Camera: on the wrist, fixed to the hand. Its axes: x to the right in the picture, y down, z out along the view.
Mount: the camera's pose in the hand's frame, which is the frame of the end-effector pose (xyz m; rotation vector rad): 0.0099 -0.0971 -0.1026 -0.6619 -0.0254 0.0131
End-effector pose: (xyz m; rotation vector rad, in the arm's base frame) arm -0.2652 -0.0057 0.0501 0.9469 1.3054 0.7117
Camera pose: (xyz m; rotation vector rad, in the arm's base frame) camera -0.3723 -0.0244 -0.0407 0.4228 0.9396 1.0506
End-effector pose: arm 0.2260 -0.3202 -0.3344 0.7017 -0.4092 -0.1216
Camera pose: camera 0.2793 -0.3347 -0.4648 0.0456 -0.3680 -0.2397
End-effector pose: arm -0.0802 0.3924 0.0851 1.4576 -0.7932 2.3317
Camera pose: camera -0.1116 0.5304 0.0883 1.1754 -1.4071 1.7856
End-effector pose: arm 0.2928 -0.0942 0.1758 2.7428 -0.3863 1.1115
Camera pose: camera 0.2605 0.0213 0.2511 2.1693 -0.6408 0.7660
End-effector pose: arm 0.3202 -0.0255 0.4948 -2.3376 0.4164 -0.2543
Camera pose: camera 0.3202 -0.0289 0.6364 -2.9772 0.5671 -0.0827
